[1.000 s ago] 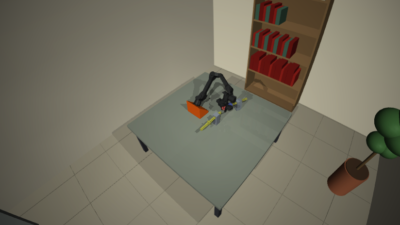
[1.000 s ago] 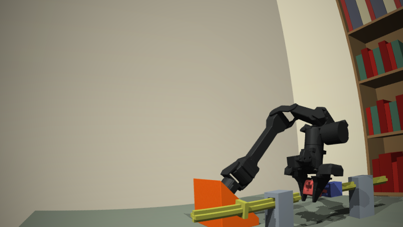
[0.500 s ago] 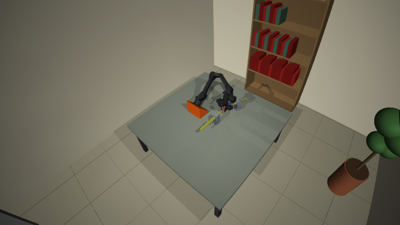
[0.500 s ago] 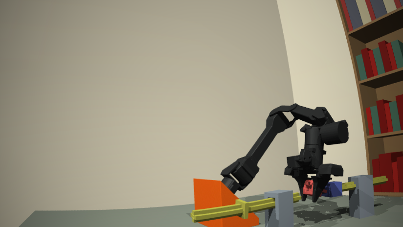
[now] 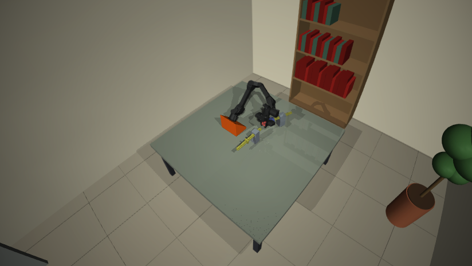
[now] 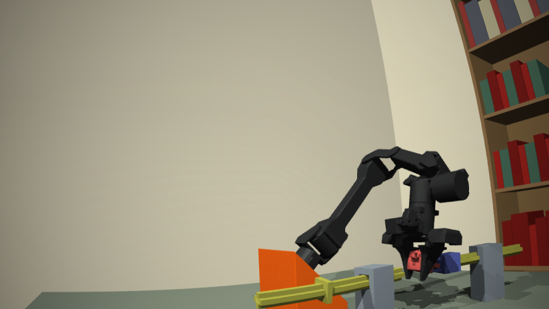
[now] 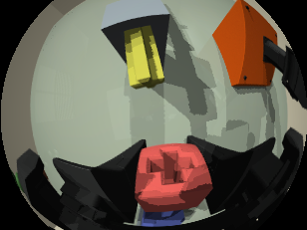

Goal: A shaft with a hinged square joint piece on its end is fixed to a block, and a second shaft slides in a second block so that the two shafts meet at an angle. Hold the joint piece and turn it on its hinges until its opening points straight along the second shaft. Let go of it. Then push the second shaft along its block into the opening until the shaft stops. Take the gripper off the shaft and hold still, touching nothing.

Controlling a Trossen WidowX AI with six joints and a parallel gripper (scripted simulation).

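My gripper tip is now 2 cm to the right of the red joint piece and 3 cm below it.
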